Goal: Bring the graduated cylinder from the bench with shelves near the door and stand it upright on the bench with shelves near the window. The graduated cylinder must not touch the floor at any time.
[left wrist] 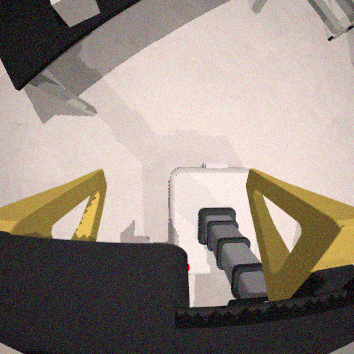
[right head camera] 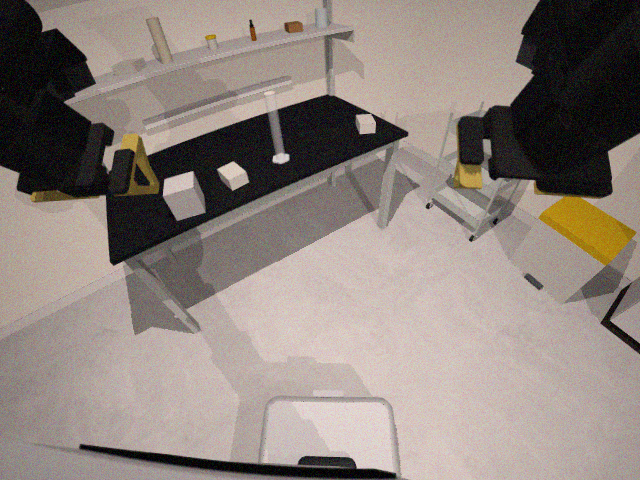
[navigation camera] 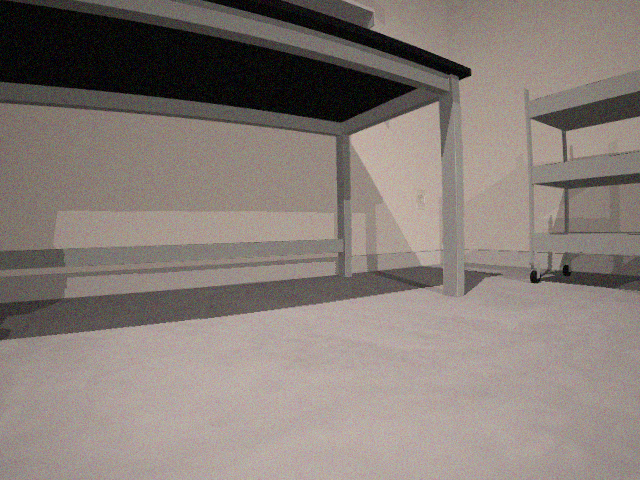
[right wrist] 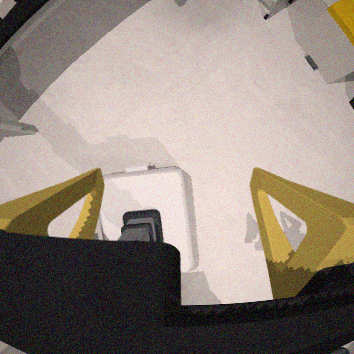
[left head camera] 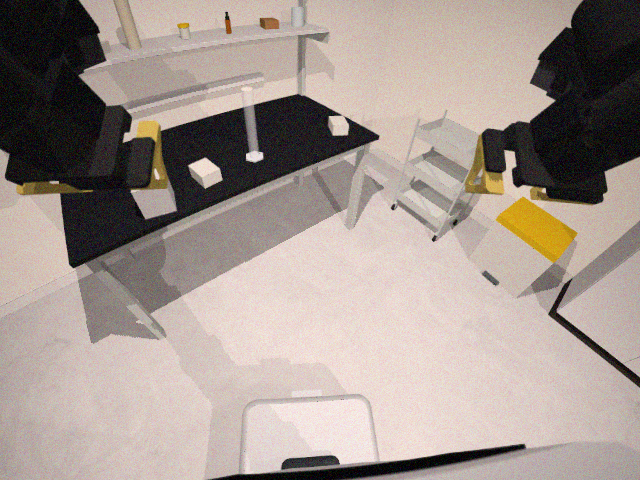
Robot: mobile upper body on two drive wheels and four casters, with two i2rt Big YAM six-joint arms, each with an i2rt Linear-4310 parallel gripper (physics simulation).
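Places are measured from the left arm's base along level axes (x left, y back, z up), in millimetres.
Pixels of known places: left gripper, fingertip midpoint: [left wrist: 175, 176] [right head camera: 127, 190] [left head camera: 128, 184]; right gripper, fingertip midpoint: [right head camera: 495, 185] [right wrist: 176, 175] [left head camera: 499, 191].
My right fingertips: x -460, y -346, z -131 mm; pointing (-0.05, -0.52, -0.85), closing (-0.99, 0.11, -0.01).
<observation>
For each thing: its top centre in the pictures, then the offset to it from my right fingertips. Level surfaces: height alone.
- clear graduated cylinder, middle of its top: [left head camera: 246, 88] [right head camera: 269, 93] dz -196, dx +455, dy -912 mm
- bench, its level: dz -517 mm
- large white block, middle of its top: [left head camera: 148, 178] [right head camera: 178, 183] dz -387, dx +801, dy -575 mm
- smaller block, middle of its top: [left head camera: 203, 167] [right head camera: 231, 170] dz -459, dx +649, dy -749 mm
- raised shelf, its level: dz -60 mm
- yellow-lidded bin, middle of its top: [right head camera: 588, 223] [left head camera: 538, 225] dz -829, dx -1227, dy -740 mm
The clear graduated cylinder [left head camera: 250, 124] [right head camera: 275, 124] stands upright on its white hexagonal base on the black top of the bench [left head camera: 297, 124] [right head camera: 320, 124], near the middle of its length. Neither gripper touches it. My left gripper [left head camera: 93, 190] [right head camera: 87, 195] [left wrist: 175, 176] is open and empty, raised at the left of both head views, apart from the cylinder. My right gripper [left head camera: 516, 193] [right head camera: 516, 188] [right wrist: 176, 175] is open and empty at the right. The cylinder does not show in either wrist view. I cannot tell a door or a window in these views.
A large white block [left head camera: 157, 205] [right head camera: 184, 196], a smaller block [left head camera: 205, 172] [right head camera: 233, 175] and another [left head camera: 338, 125] [right head camera: 366, 124] are on the bench. A raised shelf [left head camera: 217, 39] holds small containers. A cart [navigation camera: 584, 167] and a yellow-lidded bin [left head camera: 537, 227] [right head camera: 586, 227] stand right.
</observation>
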